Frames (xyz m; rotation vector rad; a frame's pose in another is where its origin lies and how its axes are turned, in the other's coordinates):
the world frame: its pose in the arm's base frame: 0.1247 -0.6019 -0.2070 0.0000 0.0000 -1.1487
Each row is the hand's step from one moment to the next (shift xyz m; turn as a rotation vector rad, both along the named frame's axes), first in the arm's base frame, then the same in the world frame.
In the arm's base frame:
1: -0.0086 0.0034 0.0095 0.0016 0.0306 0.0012
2: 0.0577 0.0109 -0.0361 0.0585 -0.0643 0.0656
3: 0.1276 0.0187 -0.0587 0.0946 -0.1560 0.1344
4: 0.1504 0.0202 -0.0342 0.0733 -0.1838 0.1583
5: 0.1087 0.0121 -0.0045 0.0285 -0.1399 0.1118
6: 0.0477 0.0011 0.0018 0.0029 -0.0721 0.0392
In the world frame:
1: -0.0066 -0.0065 0.0095 -0.0273 0.0140 0.0012
2: 0.0137 0.0571 -0.0361 0.0826 0.0270 0.0656
3: 0.0352 0.1241 -0.0587 0.1811 0.0224 0.1344
4: 0.0432 0.1455 -0.0342 0.1977 -0.0084 0.1583
5: 0.0335 0.1041 -0.0045 0.1393 -0.0313 0.1118
6: 0.0185 0.0440 0.0018 0.0670 -0.0269 0.0392

